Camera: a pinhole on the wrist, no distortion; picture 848 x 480 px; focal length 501.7 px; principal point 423.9 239.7 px. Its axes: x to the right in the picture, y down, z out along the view. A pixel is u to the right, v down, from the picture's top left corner.
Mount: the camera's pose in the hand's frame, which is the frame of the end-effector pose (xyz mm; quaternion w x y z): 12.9 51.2 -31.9 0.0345 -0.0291 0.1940 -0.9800
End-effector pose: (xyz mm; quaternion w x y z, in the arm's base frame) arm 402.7 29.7 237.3 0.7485 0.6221 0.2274 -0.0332
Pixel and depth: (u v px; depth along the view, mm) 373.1 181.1 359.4
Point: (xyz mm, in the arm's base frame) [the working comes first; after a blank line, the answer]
In the camera's frame: -36.4 -42.0 359.4

546.8 -260.6 208.8
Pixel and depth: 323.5 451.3 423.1
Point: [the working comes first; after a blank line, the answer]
In the camera's frame: -84.7 178.4 423.1

522.3 -269.4 -24.2
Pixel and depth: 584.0 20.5 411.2
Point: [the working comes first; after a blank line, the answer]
In the camera's frame: 131.2 -179.7 411.2

457.4 -381.3 373.6
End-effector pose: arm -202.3 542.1 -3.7 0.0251 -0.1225 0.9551 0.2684
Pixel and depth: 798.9 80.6 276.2
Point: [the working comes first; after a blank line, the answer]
In the camera's frame: 206.4 -87.6 276.2

-37.2 728.5 -204.7
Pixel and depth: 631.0 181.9 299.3
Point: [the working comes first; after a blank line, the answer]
In the camera's frame: 123.5 -34.5 299.3

-108.9 665.6 -238.3
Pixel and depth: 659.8 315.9 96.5
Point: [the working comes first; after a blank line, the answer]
In the camera's frame: 45.4 14.7 96.5

-178.8 573.4 -47.9
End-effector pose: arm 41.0 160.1 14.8 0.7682 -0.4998 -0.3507 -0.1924
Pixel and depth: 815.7 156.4 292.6
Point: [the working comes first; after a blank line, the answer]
In the camera's frame: 228.5 -48.6 292.6

-206.4 376.2 -40.6
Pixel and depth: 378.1 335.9 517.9
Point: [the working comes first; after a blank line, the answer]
In the camera's frame: -47.3 99.3 517.9

-180.6 433.3 339.9
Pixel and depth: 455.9 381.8 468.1
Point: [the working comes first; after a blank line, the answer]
In the camera's frame: 29.9 132.6 468.1

-226.4 371.3 279.8
